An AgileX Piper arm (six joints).
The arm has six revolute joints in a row. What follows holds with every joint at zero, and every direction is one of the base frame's.
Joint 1 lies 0.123 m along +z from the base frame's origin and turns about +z.
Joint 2 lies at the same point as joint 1 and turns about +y.
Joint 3 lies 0.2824 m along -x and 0.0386 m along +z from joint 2 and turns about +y.
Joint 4 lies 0.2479 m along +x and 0.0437 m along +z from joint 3 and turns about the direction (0.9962, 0, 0.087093).
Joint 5 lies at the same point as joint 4 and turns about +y.
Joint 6 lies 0.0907 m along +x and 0.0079 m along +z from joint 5 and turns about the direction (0.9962, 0, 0.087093).
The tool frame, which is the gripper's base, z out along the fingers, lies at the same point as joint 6; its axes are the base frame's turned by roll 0, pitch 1.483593 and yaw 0 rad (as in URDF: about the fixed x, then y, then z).
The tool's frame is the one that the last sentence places.
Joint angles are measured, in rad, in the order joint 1, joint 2, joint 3, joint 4, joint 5, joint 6. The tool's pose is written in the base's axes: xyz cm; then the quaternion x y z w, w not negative. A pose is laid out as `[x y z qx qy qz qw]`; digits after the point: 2 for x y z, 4 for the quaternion.
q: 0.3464, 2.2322, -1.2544, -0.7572, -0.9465, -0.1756
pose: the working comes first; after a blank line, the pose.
Where each joint sits with the arm in this pose, in the base's axes (m; each line is computed from the numbers above, not from the rounded line before):
joint 1: 0.0000 0.0000 0.1230
joint 2: 0.0000 0.0000 0.1230
joint 3: 0.1918 0.0692 0.3221
joint 4: 0.3562 0.1286 0.1410
joint 5: 0.3562 0.1286 0.1410
joint 6: 0.4097 0.2018 0.1334
the tool: 0.4097 0.2018 0.1334

[40.97 20.18 13.34 -0.5187 0.5223 0.1065 0.6685]
